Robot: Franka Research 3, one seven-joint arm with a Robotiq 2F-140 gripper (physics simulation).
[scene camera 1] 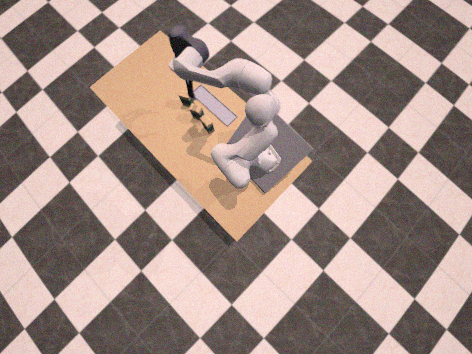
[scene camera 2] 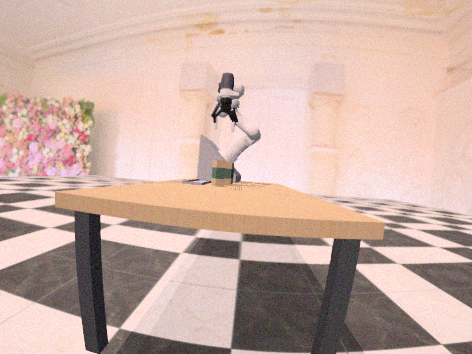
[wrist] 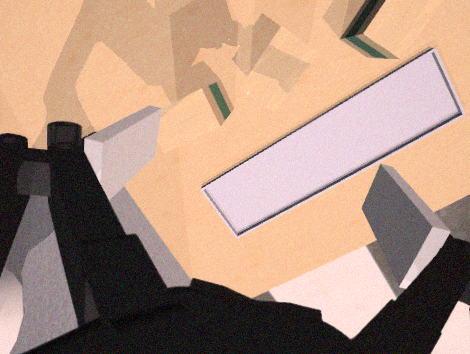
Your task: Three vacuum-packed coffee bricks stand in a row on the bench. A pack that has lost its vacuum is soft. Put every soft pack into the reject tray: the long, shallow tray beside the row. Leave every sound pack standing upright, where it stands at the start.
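Three coffee packs with green bands stand in a slanting row in scene camera 1: one pack at the upper left, a middle pack and a lower-right pack. In scene camera 2 the nearest pack is upright and hides the others. Two packs show partly in the wrist view, a pack left of centre and a pack at top right; the third is unclear there. Softness cannot be told. The shallow pale tray holds no pack. My gripper is open and empty, high above the bench.
The wooden bench carries the arm's dark grey base plate beyond the row's lower-right end. The arm arches over the bench and throws shadows near the packs. The bench edge lies close behind the tray.
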